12 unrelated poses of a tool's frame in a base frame.
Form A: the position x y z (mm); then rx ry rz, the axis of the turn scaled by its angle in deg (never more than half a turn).
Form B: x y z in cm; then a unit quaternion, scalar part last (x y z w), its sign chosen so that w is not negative. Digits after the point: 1 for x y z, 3 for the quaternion.
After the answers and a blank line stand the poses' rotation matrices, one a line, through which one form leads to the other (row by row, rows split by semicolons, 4 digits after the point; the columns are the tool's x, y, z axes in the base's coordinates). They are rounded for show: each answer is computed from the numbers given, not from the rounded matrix.
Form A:
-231, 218, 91, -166.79, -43.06, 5.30
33, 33, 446, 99.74, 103.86, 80.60
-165, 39, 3, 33.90, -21.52, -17.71
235, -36, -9, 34.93, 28.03, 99.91
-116, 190, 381, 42.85, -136.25, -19.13
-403, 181, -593, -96.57, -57.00, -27.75
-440, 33, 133, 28.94, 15.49, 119.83
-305, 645, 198, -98.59, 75.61, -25.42
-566, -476, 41, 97.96, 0.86, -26.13
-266, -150, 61, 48.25, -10.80, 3.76
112, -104, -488, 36.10, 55.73, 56.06
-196, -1, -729, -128.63, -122.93, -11.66
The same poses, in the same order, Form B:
-23.1, 21.8, 9.1, -0.966, -0.249, 0.031, 0.067
3.3, 3.3, 44.6, 0.599, 0.624, 0.484, 0.130
-16.5, 3.9, 0.3, 0.289, -0.183, -0.151, 0.928
23.5, -3.6, -0.9, 0.261, 0.209, 0.745, 0.577
-11.6, 19.0, 38.1, 0.283, -0.899, -0.126, 0.308
-40.3, 18.1, -59.3, -0.707, -0.417, -0.203, 0.533
-44.0, 3.3, 13.3, 0.206, 0.110, 0.853, 0.468
-30.5, 64.5, 19.8, -0.695, 0.533, -0.179, 0.448
-56.6, -47.6, 4.1, 0.748, 0.007, -0.199, 0.633
-26.6, -15.0, 6.1, 0.408, -0.091, 0.032, 0.908
11.2, -10.4, -48.8, 0.286, 0.441, 0.444, 0.726
-19.6, -0.1, -72.9, -0.721, -0.689, -0.065, 0.015

0.8738 0.4774 -0.0926; 0.4856 -0.8668 0.1137; -0.0260 -0.1443 -0.9892
-0.2478 0.6216 0.7431; 0.8741 -0.1872 0.4481; 0.4177 0.7606 -0.4970
0.8874 0.1740 -0.4270; -0.3855 0.7879 -0.4802; 0.2529 0.5908 0.7662
-0.1979 -0.7513 0.6296; 0.9692 -0.2462 0.0108; 0.1469 0.6123 0.7769
-0.6500 -0.4311 -0.6258; -0.5867 0.8081 0.0529; 0.4829 0.4015 -0.7782
0.5691 0.8070 -0.1580; 0.3734 -0.0825 0.9240; 0.7326 -0.5848 -0.3483
-0.4779 -0.7519 0.4541; 0.8427 -0.5384 -0.0046; 0.2480 0.3805 0.8909
0.3673 -0.5808 0.7265; -0.9017 -0.0308 0.4312; -0.2281 -0.8135 -0.5350
0.9204 0.2625 -0.2899; -0.2428 -0.1974 -0.9498; -0.3065 0.9445 -0.1179
0.9813 -0.1323 -0.1399; -0.0168 0.6650 -0.7467; 0.1918 0.7351 0.6503
0.2173 -0.3922 0.8939; 0.8962 0.4431 -0.0235; -0.3869 0.8061 0.4477
0.0410 0.9964 0.0740; 0.9926 -0.0491 0.1115; 0.1147 0.0688 -0.9910

